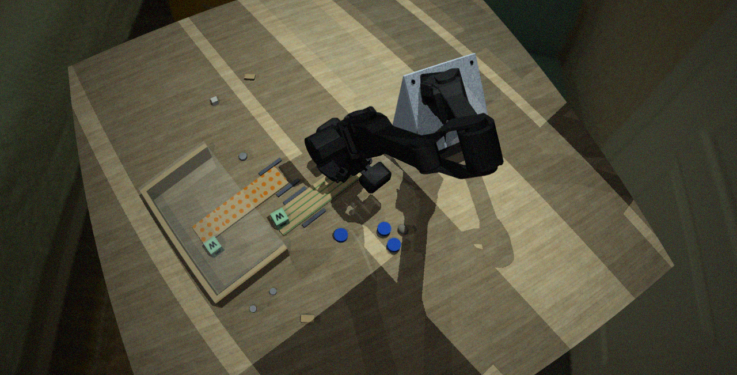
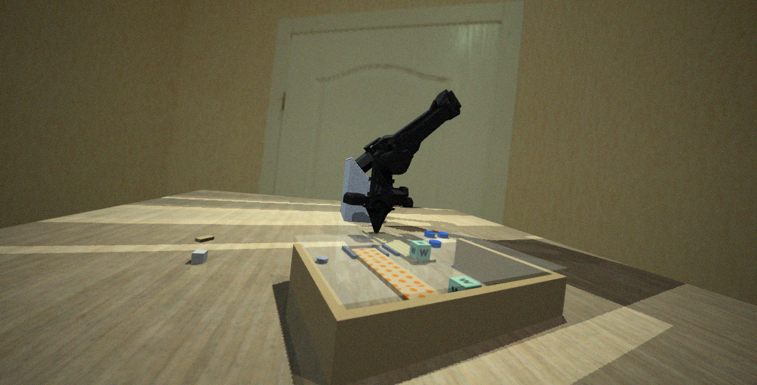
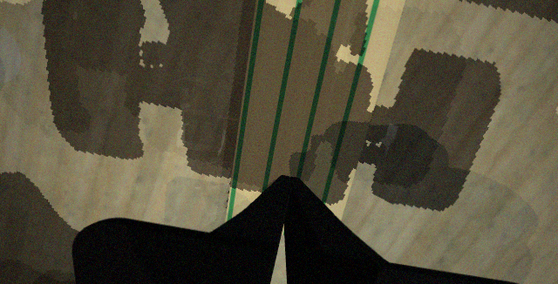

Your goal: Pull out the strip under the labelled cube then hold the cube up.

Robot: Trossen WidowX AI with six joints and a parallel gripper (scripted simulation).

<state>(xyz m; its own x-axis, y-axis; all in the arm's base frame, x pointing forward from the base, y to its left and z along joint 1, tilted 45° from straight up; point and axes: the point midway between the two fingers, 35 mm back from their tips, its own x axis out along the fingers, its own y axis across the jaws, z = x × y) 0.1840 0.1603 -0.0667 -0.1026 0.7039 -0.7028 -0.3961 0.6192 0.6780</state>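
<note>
My gripper tip is now 90 mm short of the green-lined strip and 40 mm to the right of it. Round my gripper tip: grey pebble 170 mm to the left, 70 mm behind.
</note>
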